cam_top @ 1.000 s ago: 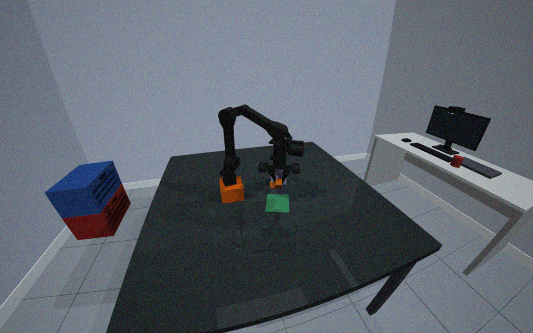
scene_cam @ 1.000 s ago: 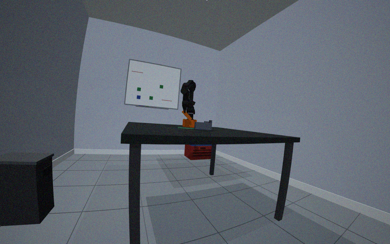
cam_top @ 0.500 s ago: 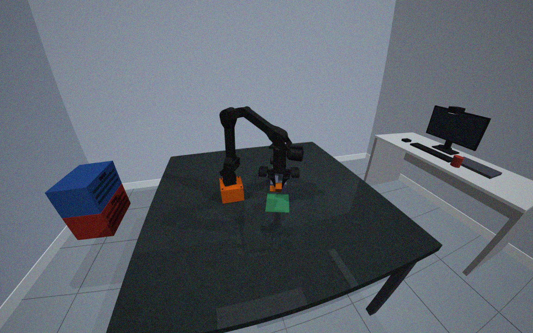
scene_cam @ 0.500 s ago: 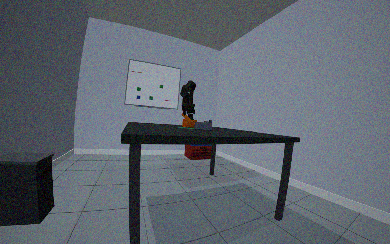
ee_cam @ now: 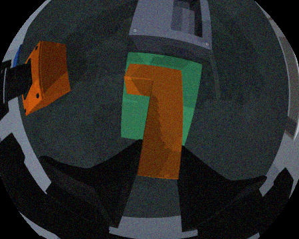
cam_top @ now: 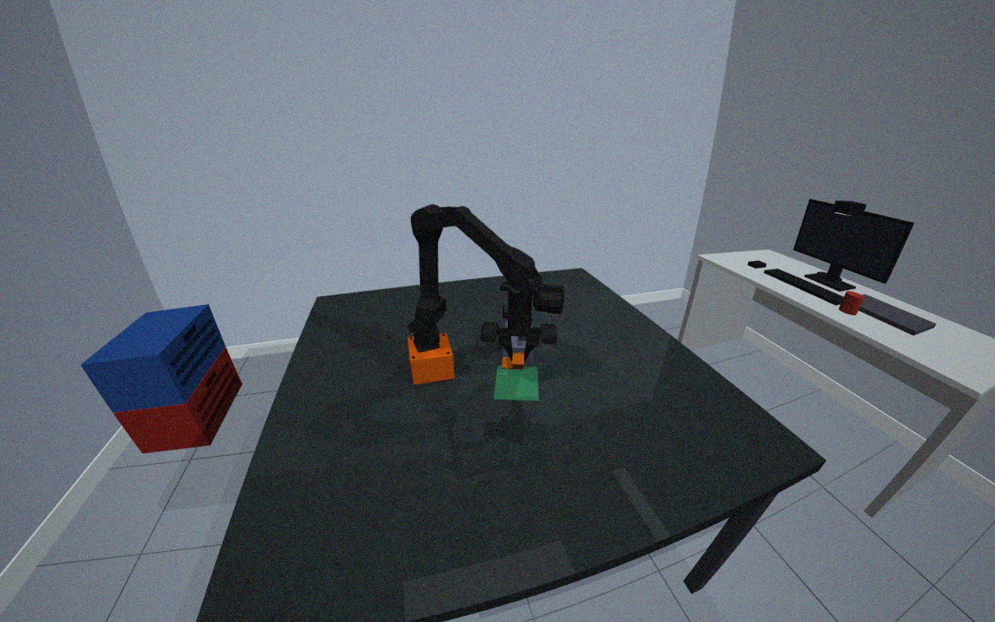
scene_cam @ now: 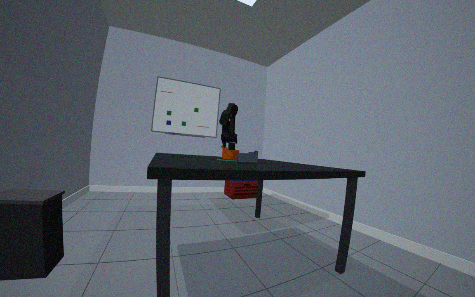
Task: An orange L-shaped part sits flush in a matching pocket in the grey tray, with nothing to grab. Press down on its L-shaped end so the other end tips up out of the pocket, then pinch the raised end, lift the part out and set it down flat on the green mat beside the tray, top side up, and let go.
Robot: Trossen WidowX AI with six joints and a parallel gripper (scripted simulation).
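Now: the green mat 10 mm ahead of my gripper tip, 20 mm to the left of it and 110 mm below it. Round my gripper tip: orange L-shaped part: 40 mm to the left, 30 mm below.
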